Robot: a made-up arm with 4 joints.
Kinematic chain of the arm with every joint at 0, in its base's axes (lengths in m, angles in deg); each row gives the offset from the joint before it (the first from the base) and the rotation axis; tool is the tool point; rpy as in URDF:
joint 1: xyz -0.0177 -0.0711 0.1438 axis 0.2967 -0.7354 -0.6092
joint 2: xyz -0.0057 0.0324 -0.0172 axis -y
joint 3: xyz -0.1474 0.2 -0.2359 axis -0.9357 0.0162 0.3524
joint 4: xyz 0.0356 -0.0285 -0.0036 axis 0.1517 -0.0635 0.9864
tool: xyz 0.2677 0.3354 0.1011 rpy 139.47 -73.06 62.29
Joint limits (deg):
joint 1: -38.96..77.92
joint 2: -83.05..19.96
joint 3: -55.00..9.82
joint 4: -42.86..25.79
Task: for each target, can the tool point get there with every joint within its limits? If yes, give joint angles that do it. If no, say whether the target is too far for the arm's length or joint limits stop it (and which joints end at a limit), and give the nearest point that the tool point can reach.
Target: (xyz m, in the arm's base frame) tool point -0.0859 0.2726 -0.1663
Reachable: yes | joints -11.12 -66.37 -21.65 -15.88
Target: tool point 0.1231 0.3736 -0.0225
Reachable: yes | joints -5.27 -16.63 -18.07 -4.83
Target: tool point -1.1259 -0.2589 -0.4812
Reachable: no: too far | nearest point -0.4285 0.0575 -0.1078 | short by 0.852 m
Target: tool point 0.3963 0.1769 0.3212
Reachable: yes | joints 48.65 2.16 -8.33 -14.27
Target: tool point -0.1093 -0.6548 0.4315
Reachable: no: joint limits stop it (at a limit: joint 1, joint 2, joint 3) | nearest point 0.2108 -0.2859 0.3478 | short by 0.496 m
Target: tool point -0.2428 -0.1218 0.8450
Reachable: no: joint limits stop it (at a limit: joint 1, joint 2) | nearest point 0.0716 -0.0187 0.4573 | short by 0.510 m
